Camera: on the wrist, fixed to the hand. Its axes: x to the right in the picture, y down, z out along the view.
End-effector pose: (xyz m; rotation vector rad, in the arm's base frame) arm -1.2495 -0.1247 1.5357 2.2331 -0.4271 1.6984
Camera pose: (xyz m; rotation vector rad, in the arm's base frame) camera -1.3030 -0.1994 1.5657 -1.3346 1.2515 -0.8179
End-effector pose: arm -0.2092 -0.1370 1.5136 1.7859 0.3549 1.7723
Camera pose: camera -0.2505 -0.1932 1.5805 -1.8685 0.7218 -1.1264
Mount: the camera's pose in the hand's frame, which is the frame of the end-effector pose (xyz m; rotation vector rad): 0.0192 0.0917 -0.0237 0.5566 -0.5120 1.5906
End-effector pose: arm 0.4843 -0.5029 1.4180 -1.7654 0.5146 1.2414
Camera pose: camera 0.4367 -0.5674 1.3640 -0.2526 1.8644 2.1151
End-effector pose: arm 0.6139 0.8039 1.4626 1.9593 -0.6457 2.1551
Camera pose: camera 0.5535 0.7285 1.4612 -1.0124 0.9859 -0.9492
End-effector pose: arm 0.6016 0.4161 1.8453 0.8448 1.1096 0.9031
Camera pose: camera 0.5667 0.4725 1.9156 2.3791 -0.0024 1.4807
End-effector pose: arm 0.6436 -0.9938 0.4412 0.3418 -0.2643 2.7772
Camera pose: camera 0.5897 -1.0680 0.4107 -0.6208 -0.1331 -1.6781
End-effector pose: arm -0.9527 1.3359 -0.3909 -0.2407 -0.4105 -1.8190
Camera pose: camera -0.8692 1.2873 -0.3914 -0.4546 -0.7496 -0.0426
